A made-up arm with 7 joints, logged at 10 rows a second.
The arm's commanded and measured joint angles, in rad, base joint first. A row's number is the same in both.
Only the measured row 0 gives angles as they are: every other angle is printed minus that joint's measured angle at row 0.
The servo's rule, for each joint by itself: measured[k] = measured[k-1] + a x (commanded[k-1-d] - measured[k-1]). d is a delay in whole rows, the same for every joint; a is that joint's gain. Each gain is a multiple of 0.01, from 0.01 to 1. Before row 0 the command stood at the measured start. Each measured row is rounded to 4 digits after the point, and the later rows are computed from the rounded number. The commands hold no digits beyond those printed.
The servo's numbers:
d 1
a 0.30 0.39 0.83 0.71 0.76 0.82 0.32
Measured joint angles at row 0:
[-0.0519 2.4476 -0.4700 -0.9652 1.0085 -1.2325 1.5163]
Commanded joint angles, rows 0 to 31:
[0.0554 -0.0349 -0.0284 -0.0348 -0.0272 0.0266 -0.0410]
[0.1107 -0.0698 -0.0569 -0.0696 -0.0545 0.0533 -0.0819]
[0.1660 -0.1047 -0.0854 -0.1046 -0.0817 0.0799 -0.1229]
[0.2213 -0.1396 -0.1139 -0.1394 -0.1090 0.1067 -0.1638]
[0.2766 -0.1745 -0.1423 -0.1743 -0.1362 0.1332 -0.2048]
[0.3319 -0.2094 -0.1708 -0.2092 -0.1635 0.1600 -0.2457]
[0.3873 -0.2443 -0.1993 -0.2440 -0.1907 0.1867 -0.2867]
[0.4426 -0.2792 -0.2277 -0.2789 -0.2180 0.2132 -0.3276]
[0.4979 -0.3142 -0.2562 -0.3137 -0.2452 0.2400 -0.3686]
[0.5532 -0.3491 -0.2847 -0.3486 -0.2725 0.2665 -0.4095]
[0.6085 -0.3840 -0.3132 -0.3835 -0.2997 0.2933 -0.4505]
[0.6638 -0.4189 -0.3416 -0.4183 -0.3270 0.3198 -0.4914]
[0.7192 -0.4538 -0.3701 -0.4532 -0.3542 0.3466 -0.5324]
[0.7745 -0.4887 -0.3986 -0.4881 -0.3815 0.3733 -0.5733]
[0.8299 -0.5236 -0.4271 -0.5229 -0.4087 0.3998 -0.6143]
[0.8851 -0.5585 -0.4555 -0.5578 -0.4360 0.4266 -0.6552]
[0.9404 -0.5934 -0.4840 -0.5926 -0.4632 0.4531 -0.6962]
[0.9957 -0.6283 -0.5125 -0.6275 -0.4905 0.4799 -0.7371]
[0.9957 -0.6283 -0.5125 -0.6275 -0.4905 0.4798 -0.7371]
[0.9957 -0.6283 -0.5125 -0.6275 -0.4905 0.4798 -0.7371]
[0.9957 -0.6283 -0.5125 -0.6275 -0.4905 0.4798 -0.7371]
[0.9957 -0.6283 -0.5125 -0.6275 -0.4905 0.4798 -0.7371]
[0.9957 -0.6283 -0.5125 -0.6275 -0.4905 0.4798 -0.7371]
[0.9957 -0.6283 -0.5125 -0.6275 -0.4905 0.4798 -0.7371]
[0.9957 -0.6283 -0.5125 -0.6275 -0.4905 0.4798 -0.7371]
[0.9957 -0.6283 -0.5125 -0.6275 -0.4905 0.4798 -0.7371]
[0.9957 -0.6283 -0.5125 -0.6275 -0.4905 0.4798 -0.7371]
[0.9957 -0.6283 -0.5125 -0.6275 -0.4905 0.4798 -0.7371]
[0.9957 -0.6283 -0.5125 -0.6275 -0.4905 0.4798 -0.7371]
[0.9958 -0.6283 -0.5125 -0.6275 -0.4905 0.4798 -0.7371]
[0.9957 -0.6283 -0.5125 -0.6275 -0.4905 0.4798 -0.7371]
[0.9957 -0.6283 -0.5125 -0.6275 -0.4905 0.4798 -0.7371]
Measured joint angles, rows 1 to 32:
[0.0000 0.0000 0.0000 0.0000 0.0000 0.0000 0.0000]
[0.0166 -0.0136 -0.0236 -0.0247 -0.0207 0.0218 -0.0131]
[0.0448 -0.0355 -0.0512 -0.0566 -0.0464 0.0476 -0.0351]
[0.0812 -0.0625 -0.0796 -0.0907 -0.0732 0.0741 -0.0632]
[0.1232 -0.0926 -0.1081 -0.1253 -0.1004 0.1008 -0.0954]
[0.1692 -0.1245 -0.1365 -0.1601 -0.1276 0.1274 -0.1304]
[0.2180 -0.1576 -0.1650 -0.1950 -0.1549 0.1541 -0.1673]
[0.2688 -0.1914 -0.1935 -0.2298 -0.1821 0.1808 -0.2055]
[0.3209 -0.2256 -0.2219 -0.2647 -0.2094 0.2074 -0.2446]
[0.3740 -0.2602 -0.2504 -0.2995 -0.2366 0.2341 -0.2843]
[0.4278 -0.2949 -0.2789 -0.3344 -0.2639 0.2607 -0.3244]
[0.4820 -0.3296 -0.3074 -0.3693 -0.2911 0.2874 -0.3648]
[0.5365 -0.3644 -0.3358 -0.4041 -0.3184 0.3140 -0.4053]
[0.5913 -0.3993 -0.3643 -0.4390 -0.3456 0.3407 -0.4460]
[0.6463 -0.4342 -0.3928 -0.4739 -0.3729 0.3674 -0.4867]
[0.7014 -0.4691 -0.4213 -0.5087 -0.4001 0.3940 -0.5275]
[0.7565 -0.5040 -0.4497 -0.5436 -0.4274 0.4207 -0.5684]
[0.8117 -0.5389 -0.4782 -0.5784 -0.4546 0.4473 -0.6093]
[0.8669 -0.5738 -0.5067 -0.6133 -0.4819 0.4740 -0.6502]
[0.9055 -0.5951 -0.5115 -0.6234 -0.4884 0.4788 -0.6780]
[0.9326 -0.6080 -0.5123 -0.6263 -0.4900 0.4796 -0.6969]
[0.9515 -0.6159 -0.5125 -0.6272 -0.4904 0.4798 -0.7098]
[0.9648 -0.6207 -0.5125 -0.6274 -0.4905 0.4798 -0.7185]
[0.9741 -0.6237 -0.5125 -0.6275 -0.4905 0.4798 -0.7245]
[0.9806 -0.6255 -0.5125 -0.6275 -0.4905 0.4798 -0.7285]
[0.9851 -0.6266 -0.5125 -0.6275 -0.4905 0.4798 -0.7313]
[0.9883 -0.6273 -0.5125 -0.6275 -0.4905 0.4798 -0.7332]
[0.9905 -0.6277 -0.5125 -0.6275 -0.4905 0.4798 -0.7344]
[0.9921 -0.6279 -0.5125 -0.6275 -0.4905 0.4798 -0.7353]
[0.9932 -0.6281 -0.5125 -0.6275 -0.4905 0.4798 -0.7359]
[0.9940 -0.6282 -0.5125 -0.6275 -0.4905 0.4798 -0.7363]
[0.9945 -0.6282 -0.5125 -0.6275 -0.4905 0.4798 -0.7366]

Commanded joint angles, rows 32 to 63:
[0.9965 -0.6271 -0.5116 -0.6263 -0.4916 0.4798 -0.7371]
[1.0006 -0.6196 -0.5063 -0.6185 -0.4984 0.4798 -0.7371]
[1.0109 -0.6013 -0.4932 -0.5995 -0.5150 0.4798 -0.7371]
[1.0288 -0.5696 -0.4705 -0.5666 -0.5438 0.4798 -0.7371]
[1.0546 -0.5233 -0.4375 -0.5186 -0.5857 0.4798 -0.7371]
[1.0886 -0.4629 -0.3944 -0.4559 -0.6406 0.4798 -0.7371]
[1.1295 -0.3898 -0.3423 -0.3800 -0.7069 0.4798 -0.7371]
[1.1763 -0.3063 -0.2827 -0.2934 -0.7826 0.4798 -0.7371]
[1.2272 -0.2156 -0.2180 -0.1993 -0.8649 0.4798 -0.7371]
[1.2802 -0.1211 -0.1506 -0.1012 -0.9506 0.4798 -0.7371]
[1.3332 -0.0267 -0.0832 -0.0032 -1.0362 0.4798 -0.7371]
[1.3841 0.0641 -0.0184 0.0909 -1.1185 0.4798 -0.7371]
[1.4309 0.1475 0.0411 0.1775 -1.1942 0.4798 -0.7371]
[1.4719 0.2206 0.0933 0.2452 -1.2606 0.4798 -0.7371]
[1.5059 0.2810 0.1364 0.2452 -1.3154 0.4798 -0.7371]
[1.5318 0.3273 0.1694 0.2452 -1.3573 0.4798 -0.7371]
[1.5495 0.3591 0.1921 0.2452 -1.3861 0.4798 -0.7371]
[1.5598 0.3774 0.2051 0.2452 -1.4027 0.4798 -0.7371]
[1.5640 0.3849 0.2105 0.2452 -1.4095 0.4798 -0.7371]
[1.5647 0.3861 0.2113 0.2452 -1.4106 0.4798 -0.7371]
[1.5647 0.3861 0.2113 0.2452 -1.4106 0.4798 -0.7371]
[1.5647 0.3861 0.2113 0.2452 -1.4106 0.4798 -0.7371]
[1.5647 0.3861 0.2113 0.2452 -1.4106 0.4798 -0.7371]
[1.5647 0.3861 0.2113 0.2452 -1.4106 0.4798 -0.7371]
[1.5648 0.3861 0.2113 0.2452 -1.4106 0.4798 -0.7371]
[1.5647 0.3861 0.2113 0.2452 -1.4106 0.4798 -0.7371]
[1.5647 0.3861 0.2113 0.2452 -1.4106 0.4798 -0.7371]
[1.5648 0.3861 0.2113 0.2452 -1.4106 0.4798 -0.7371]
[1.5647 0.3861 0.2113 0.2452 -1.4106 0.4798 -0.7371]
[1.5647 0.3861 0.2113 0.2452 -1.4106 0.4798 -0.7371]
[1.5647 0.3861 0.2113 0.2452 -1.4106 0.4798 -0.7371]
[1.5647 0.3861 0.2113 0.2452 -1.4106 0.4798 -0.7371]
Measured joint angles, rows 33 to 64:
[0.9949 -0.6282 -0.5125 -0.6275 -0.4905 0.4798 -0.7368]
[0.9954 -0.6278 -0.5118 -0.6266 -0.4913 0.4798 -0.7369]
[0.9970 -0.6246 -0.5072 -0.6208 -0.4967 0.4798 -0.7370]
[1.0012 -0.6155 -0.4956 -0.6057 -0.5106 0.4798 -0.7370]
[1.0095 -0.5976 -0.4748 -0.5779 -0.5358 0.4798 -0.7370]
[1.0230 -0.5686 -0.4438 -0.5358 -0.5737 0.4798 -0.7370]
[1.0427 -0.5274 -0.4028 -0.4791 -0.6245 0.4798 -0.7370]
[1.0687 -0.4737 -0.3526 -0.4087 -0.6871 0.4798 -0.7370]
[1.1010 -0.4084 -0.2946 -0.3268 -0.7597 0.4798 -0.7370]
[1.1389 -0.3332 -0.2310 -0.2363 -0.8397 0.4798 -0.7370]
[1.1813 -0.2505 -0.1643 -0.1404 -0.9240 0.4798 -0.7370]
[1.2269 -0.1632 -0.0970 -0.0430 -1.0093 0.4798 -0.7370]
[1.2741 -0.0746 -0.0318 0.0521 -1.0923 0.4798 -0.7370]
[1.3211 0.0120 0.0287 0.1411 -1.1697 0.4798 -0.7370]
[1.3663 0.0934 0.0823 0.2150 -1.2388 0.4798 -0.7370]
[1.4082 0.1666 0.1272 0.2364 -1.2970 0.4798 -0.7370]
[1.4453 0.2293 0.1622 0.2426 -1.3428 0.4798 -0.7370]
[1.4766 0.2799 0.1870 0.2444 -1.3757 0.4798 -0.7370]
[1.5016 0.3179 0.2020 0.2450 -1.3962 0.4798 -0.7370]
[1.5203 0.3440 0.2091 0.2451 -1.4063 0.4798 -0.7370]
[1.5336 0.3604 0.2109 0.2452 -1.4096 0.4798 -0.7370]
[1.5429 0.3704 0.2112 0.2452 -1.4104 0.4798 -0.7370]
[1.5494 0.3765 0.2113 0.2452 -1.4106 0.4798 -0.7370]
[1.5540 0.3802 0.2113 0.2452 -1.4106 0.4798 -0.7370]
[1.5572 0.3825 0.2113 0.2452 -1.4106 0.4798 -0.7370]
[1.5595 0.3839 0.2113 0.2452 -1.4106 0.4798 -0.7370]
[1.5611 0.3848 0.2113 0.2452 -1.4106 0.4798 -0.7370]
[1.5622 0.3853 0.2113 0.2452 -1.4106 0.4798 -0.7370]
[1.5630 0.3856 0.2113 0.2452 -1.4106 0.4798 -0.7370]
[1.5635 0.3858 0.2113 0.2452 -1.4106 0.4798 -0.7370]
[1.5639 0.3859 0.2113 0.2452 -1.4106 0.4798 -0.7370]
[1.5641 0.3860 0.2113 0.2452 -1.4106 0.4798 -0.7370]

